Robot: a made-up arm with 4 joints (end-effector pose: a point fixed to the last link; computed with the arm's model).
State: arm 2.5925 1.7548 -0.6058 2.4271
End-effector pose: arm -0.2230 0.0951 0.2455 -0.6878 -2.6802 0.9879
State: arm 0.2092 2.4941 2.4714 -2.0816
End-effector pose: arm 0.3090 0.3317 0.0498 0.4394 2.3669 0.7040
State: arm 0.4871 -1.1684 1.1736 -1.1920
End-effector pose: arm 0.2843 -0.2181 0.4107 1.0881 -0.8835 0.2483
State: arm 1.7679 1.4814 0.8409 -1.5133
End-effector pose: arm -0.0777 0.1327 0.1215 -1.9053 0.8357 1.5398
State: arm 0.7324 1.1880 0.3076 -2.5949
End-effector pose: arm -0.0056 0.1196 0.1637 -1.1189 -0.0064 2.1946
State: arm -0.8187 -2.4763 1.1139 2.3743
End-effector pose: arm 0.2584 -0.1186 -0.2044 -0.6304 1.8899 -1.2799
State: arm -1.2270 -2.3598 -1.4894 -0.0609
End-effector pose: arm -0.1888 0.0952 -0.2424 -0.3890 1.0843 2.6882
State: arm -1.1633 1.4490 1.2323 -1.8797
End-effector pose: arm 0.0083 0.2024 0.1565 -0.9362 -1.4009 -2.0369
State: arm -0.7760 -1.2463 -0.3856 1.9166
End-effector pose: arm 0.1471 -0.0102 0.0125 -1.2865 -0.4897 -2.6488
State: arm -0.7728 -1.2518 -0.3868 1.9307
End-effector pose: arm 0.1483 -0.0122 0.0130 -1.2780 -0.4775 -2.6354
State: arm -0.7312 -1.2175 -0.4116 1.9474
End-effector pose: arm 0.1527 -0.0105 0.0186 -1.2512 -0.5214 -2.6579
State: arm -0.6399 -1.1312 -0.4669 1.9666
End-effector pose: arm 0.1610 -0.0042 0.0306 -1.2056 -0.6331 -2.7280
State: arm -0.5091 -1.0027 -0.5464 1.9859
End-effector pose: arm 0.1719 0.0057 0.0477 1.1386 0.7758 2.7982
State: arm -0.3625 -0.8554 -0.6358 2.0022
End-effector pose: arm 0.1837 0.0164 0.0668 1.0030 0.8426 2.6673
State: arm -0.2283 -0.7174 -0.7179 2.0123
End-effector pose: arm 0.1942 0.0256 0.0846 0.9005 0.8584 2.5348
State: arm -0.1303 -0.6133 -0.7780 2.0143
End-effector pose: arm 0.2018 0.0320 0.0979 0.8377 0.8445 2.4312
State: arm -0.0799 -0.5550 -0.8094 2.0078
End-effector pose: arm 0.2059 0.0359 0.1042 0.8071 0.8292 2.3679
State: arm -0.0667 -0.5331 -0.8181 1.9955
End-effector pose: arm 0.2075 0.0382 0.1049 0.7952 0.8236 2.3360
